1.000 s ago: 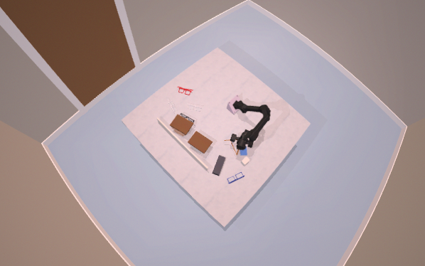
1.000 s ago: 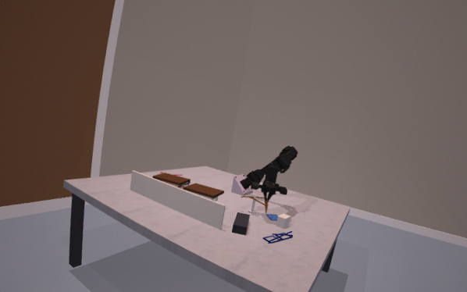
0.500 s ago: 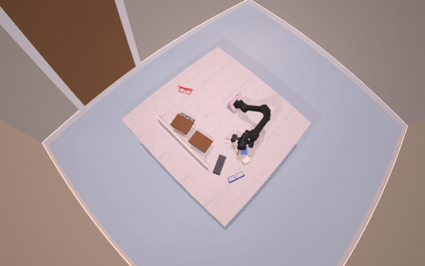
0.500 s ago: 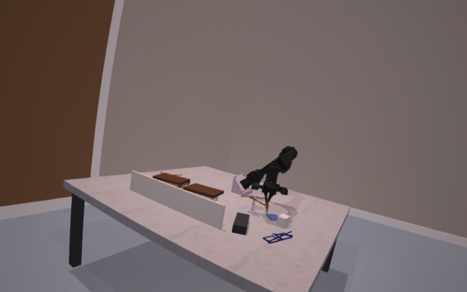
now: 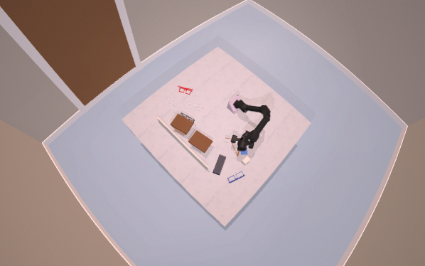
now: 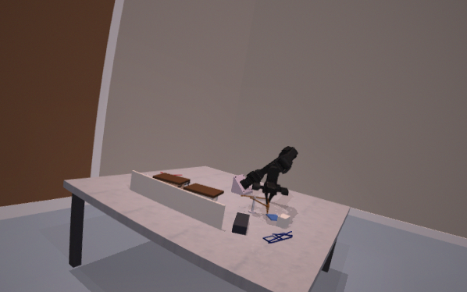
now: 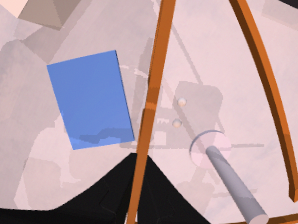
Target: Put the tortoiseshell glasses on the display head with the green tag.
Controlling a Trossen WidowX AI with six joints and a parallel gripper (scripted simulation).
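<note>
My gripper tip is now 1 cm short of the round base, 7 cm to the left of it and 4 cm above it. Also, from my gripper tip: dark box (24 cm ahead, 4 cm to the right, 4 cm below); then white cube (7 cm ahead, 11 cm to the left, 3 cm below); then blue card (5 cm to the left, 6 cm below).
</note>
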